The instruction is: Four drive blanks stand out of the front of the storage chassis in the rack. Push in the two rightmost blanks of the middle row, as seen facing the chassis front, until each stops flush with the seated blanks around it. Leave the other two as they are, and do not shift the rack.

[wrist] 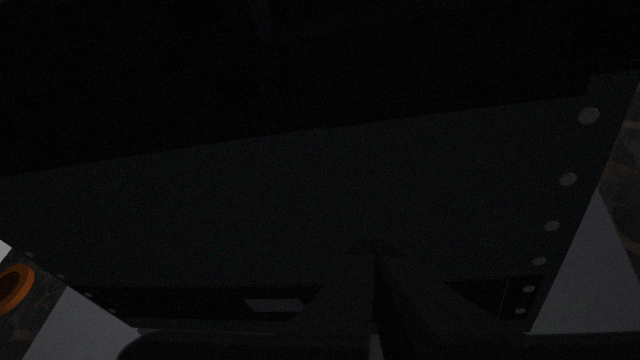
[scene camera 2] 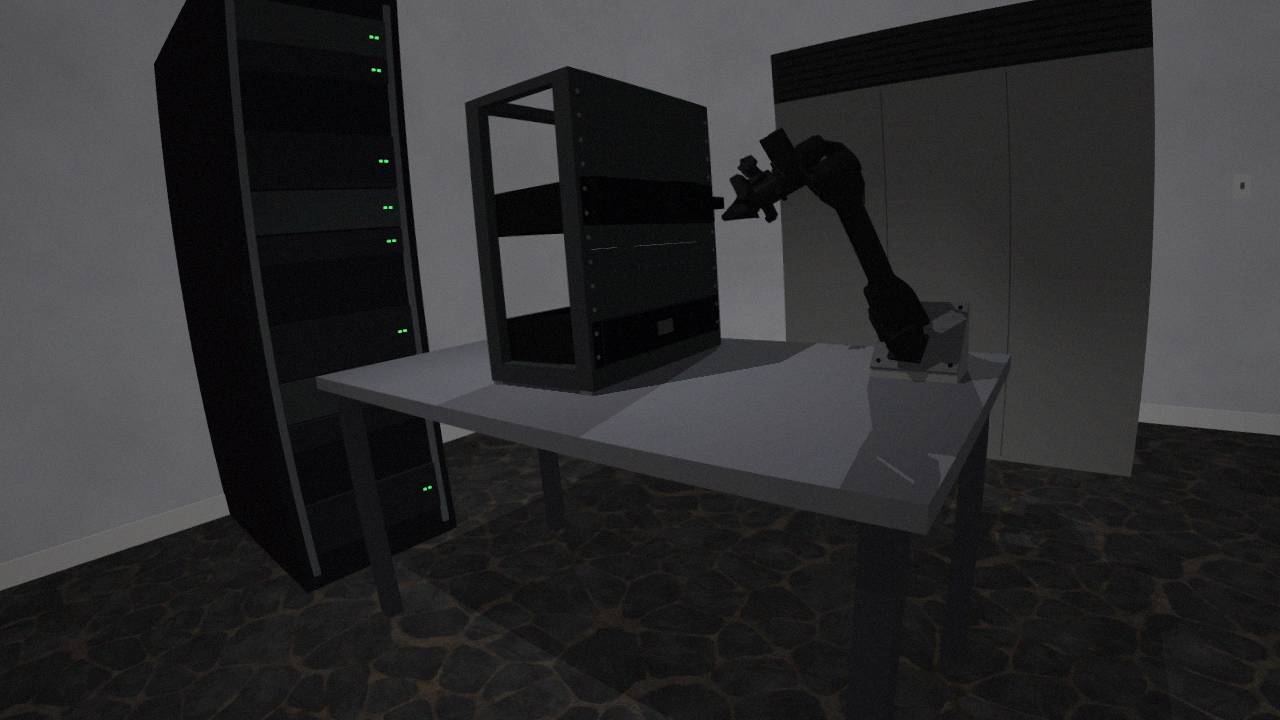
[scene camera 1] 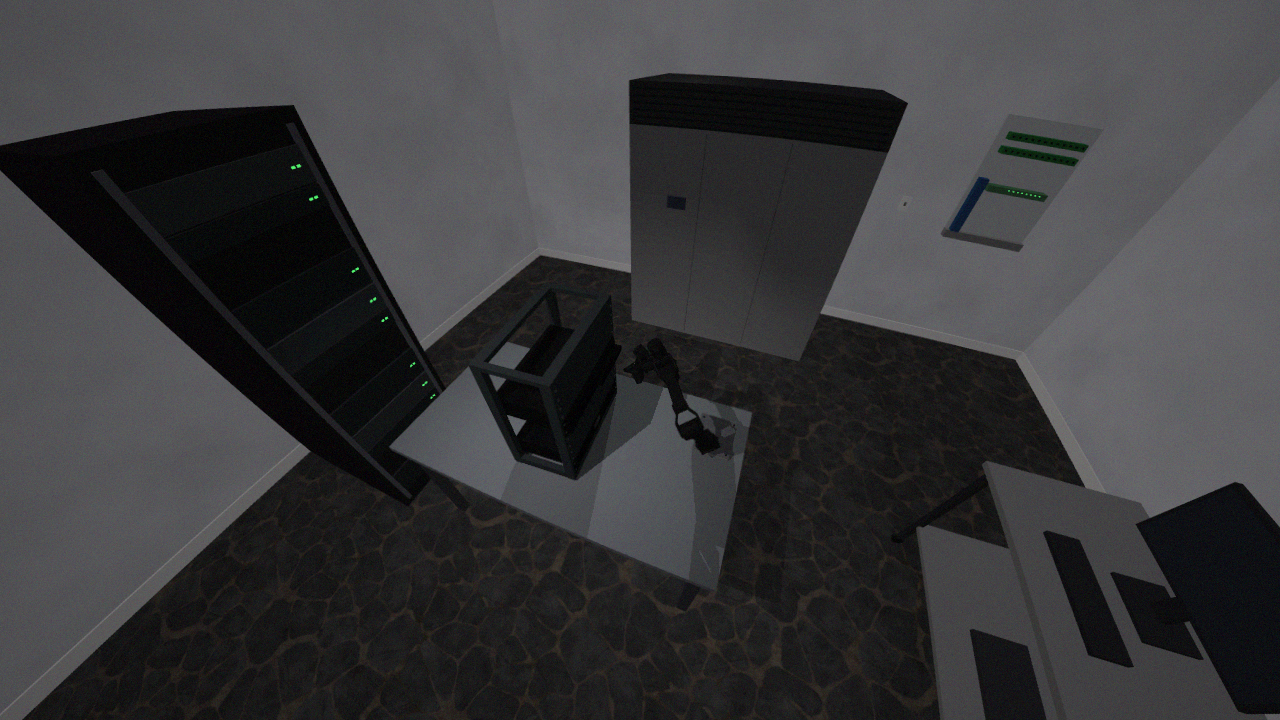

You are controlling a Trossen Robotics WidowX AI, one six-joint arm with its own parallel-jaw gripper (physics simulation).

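Places are measured from the arm's base along level axes (x ahead, y left, z up), in centimetres.
Pixels of known places: gripper, fingertip midpoint: (wrist: 369, 252) (scene camera 2: 722, 218) (scene camera 1: 623, 370); arm's base, link origin: (scene camera 2: 908, 347) (scene camera 1: 709, 441).
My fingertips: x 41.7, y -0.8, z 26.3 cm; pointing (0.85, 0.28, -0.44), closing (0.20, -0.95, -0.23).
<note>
Ahead of a thing's pixels: the offset from my fingertips to its top centre. "pt": to the spot under its first point. Level surfaces: height alone.
The rack (scene camera 1: 554, 429) (scene camera 2: 583, 353) stands upright on the table. The black storage chassis @(pt dx +4.4, dy +20.6, dz +4.5 cm) (scene camera 2: 644, 199) sits in it above a grey-green panel (scene camera 2: 648, 259) (wrist: 320, 200). A small dark blank @(dx +10.2, dy -2.1, dz +5.4 cm) (scene camera 2: 718, 203) sticks out at the far end of the chassis front, the right end when facing it; its row cannot be told. The other blanks are lost in the dark, also in the wrist view. My gripper (scene camera 1: 630, 370) (scene camera 2: 725, 216) (wrist: 369, 252) is shut and empty. Its tips are close in front of the chassis's right end, near that blank; contact cannot be told.
The table @(dz -31.8 cm) (scene camera 1: 644, 510) (scene camera 2: 760, 438) carries the rack and the arm's base (scene camera 2: 948, 344). A lower black unit (scene camera 2: 640, 335) with a pale label sits at the rack's bottom. A tall server cabinet (scene camera 1: 53, 188) (scene camera 2: 196, 268) stands behind. An orange ring (wrist: 29, 282) shows at the wrist view's left edge.
</note>
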